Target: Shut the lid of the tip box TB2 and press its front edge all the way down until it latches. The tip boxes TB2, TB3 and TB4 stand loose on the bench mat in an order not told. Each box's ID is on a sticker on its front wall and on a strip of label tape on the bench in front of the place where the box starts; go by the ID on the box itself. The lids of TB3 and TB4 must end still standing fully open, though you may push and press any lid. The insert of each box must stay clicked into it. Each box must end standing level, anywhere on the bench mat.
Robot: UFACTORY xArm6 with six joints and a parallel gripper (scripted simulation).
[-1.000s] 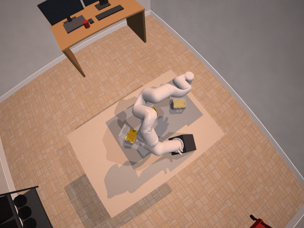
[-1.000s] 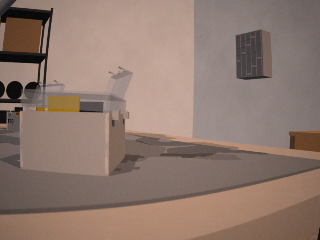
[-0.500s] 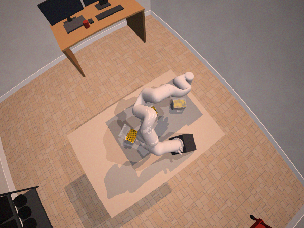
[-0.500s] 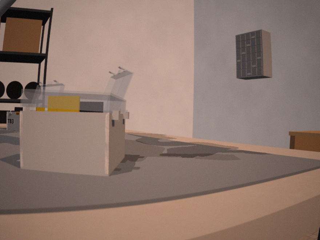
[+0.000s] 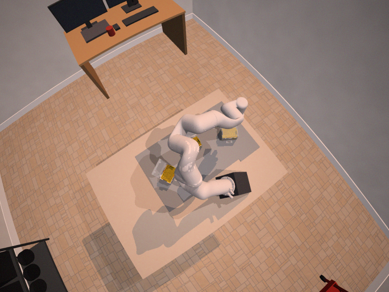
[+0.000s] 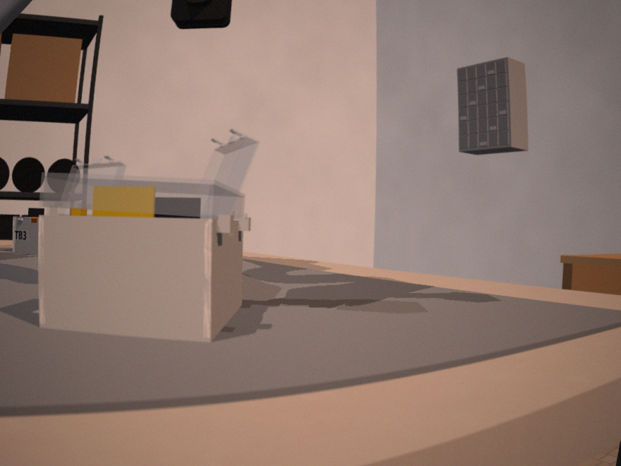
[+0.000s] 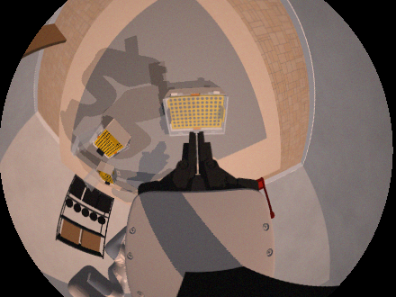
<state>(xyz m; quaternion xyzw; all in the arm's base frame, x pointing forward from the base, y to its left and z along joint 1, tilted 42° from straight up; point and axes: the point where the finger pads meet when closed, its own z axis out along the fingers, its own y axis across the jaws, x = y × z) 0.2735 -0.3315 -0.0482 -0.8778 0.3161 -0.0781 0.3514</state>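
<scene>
The clear lid is 12 cm below my hand, 2 cm behind it and 1 cm to the left of it. Also, from my hand: box marked TB3: 56 cm to the left, 12 cm below, 1 cm ahead; then label tape: 18 cm below, 6 cm behind, 4 cm to the left.
</scene>
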